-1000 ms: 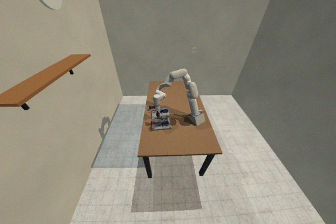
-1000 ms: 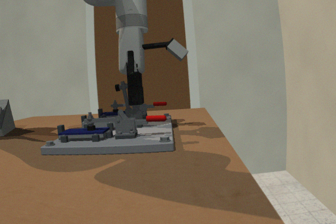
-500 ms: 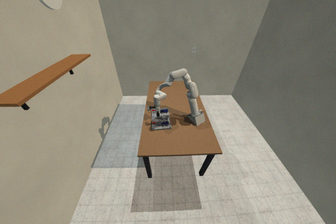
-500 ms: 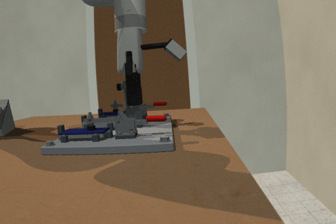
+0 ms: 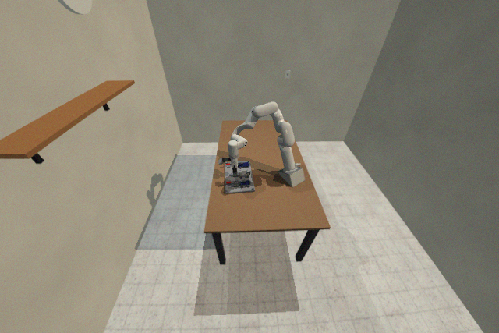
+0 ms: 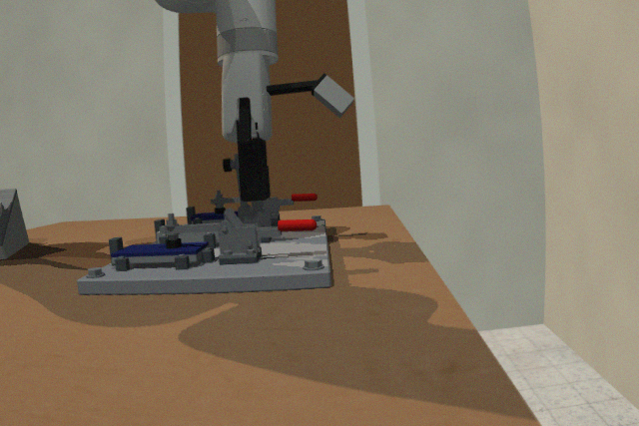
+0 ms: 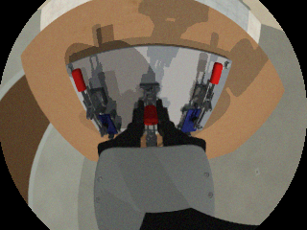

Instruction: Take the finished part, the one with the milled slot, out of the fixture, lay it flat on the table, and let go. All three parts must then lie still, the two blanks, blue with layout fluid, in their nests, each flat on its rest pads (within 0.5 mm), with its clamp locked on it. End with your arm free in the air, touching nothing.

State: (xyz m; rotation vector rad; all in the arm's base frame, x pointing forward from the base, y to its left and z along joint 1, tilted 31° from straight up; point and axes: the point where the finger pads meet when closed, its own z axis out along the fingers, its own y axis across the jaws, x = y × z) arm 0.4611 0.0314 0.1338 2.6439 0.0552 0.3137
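Right now the grey finished part is 90 mm behind my hand and 60 mm below it. Also, from my hand: blue blank: 110 mm to the right, 90 mm behind, 60 mm below; grey fixture plate: 80 mm below, 30 mm behind.
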